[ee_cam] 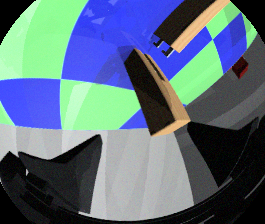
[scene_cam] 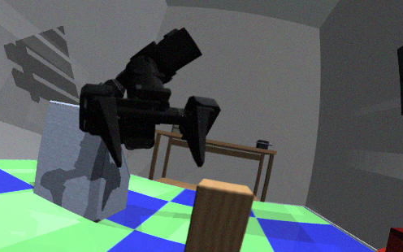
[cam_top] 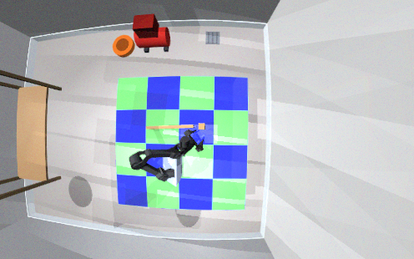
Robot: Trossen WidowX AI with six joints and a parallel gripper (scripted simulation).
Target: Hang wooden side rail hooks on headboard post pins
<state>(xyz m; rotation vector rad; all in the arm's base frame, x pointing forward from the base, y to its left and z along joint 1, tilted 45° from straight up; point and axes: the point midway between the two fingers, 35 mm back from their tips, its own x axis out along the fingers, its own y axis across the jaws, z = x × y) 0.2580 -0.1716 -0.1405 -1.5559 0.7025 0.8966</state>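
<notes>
My gripper tip is 70 mm short of the headboard post, 20 mm to the left of it and 100 mm above it.
</notes>
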